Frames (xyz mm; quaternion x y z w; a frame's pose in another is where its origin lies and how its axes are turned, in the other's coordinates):
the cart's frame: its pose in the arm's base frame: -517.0 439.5 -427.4 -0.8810 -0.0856 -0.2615 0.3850
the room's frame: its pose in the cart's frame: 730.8 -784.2 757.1 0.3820 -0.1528 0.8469 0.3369
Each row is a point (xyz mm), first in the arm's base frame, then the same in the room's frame.
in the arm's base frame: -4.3 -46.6 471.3
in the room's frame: -827.4 -667.3 -1203.3
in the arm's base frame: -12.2 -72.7 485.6
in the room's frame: -848.2 -673.2 -1225.3
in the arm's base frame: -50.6 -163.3 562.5
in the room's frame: -947.4 -681.7 -1300.7
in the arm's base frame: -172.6 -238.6 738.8
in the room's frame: -1142.6 -602.1 -1385.4
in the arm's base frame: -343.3 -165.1 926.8
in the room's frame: -1313.7 -400.9 -1373.6
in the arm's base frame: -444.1 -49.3 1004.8
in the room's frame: -1364.5 -246.7 -1316.2
